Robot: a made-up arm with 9 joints.
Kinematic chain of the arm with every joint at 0, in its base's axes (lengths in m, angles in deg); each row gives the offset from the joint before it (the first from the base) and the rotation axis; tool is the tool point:
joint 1: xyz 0 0 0.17 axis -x
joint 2: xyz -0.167 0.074 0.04 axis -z
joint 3: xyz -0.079 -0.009 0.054 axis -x
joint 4: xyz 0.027 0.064 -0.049 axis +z
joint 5: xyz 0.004 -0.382 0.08 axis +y
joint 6: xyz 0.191 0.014 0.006 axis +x
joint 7: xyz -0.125 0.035 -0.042 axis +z
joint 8: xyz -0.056 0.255 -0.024 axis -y
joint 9: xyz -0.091 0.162 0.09 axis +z
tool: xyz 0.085 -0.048 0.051
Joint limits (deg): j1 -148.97..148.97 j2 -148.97..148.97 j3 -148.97..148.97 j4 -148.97..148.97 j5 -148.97..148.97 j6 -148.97..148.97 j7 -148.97..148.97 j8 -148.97..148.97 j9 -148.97..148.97
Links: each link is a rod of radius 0.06 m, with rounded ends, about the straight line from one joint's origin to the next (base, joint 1, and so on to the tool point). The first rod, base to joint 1, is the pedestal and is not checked.
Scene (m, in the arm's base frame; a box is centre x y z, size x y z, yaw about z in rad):
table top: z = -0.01
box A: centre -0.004 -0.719 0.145 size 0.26 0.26 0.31 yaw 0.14
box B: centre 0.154 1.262 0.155 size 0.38 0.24 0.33 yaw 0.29
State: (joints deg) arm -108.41 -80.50 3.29 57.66 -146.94 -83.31 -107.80 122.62 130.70
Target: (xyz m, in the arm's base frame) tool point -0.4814 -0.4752 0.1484
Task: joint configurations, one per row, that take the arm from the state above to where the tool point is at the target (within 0.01 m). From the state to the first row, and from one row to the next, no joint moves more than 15 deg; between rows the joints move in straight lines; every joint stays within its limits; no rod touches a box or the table.
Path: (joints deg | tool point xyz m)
1: -99.39 -75.59 15.57 65.59 -135.02 -96.44 -115.70 117.35 126.33 | 0.3854 -0.6494 0.2853
2: -90.36 -70.67 27.86 73.51 -123.10 -109.57 -123.59 112.08 121.97 | 0.2129 -0.7095 0.4392
3: -81.34 -65.76 40.14 81.44 -111.18 -122.71 -131.49 106.81 117.60 | 0.0029 -0.6691 0.6106
4: -72.32 -60.85 52.42 89.37 -99.26 -135.84 -139.39 101.54 113.24 | -0.2189 -0.5027 0.7516
5: -63.29 -55.94 64.71 97.29 -87.34 -148.97 -147.28 96.27 108.87 | -0.4097 -0.2290 0.7875
6: -69.13 -62.01 67.50 85.94 -94.86 -148.97 -147.70 86.10 100.88 | -0.4479 -0.3568 0.6754
7: -74.97 -68.08 70.30 74.59 -102.38 -148.97 -148.13 75.94 92.90 | -0.4785 -0.4498 0.5204
8: -80.81 -74.15 73.10 63.24 -109.90 -148.97 -148.55 65.77 84.91 | -0.4923 -0.4921 0.3373
9: -86.65 -80.22 75.90 51.88 -117.42 -148.97 -148.97 55.61 76.92 | -0.4814 -0.4752 0.1484

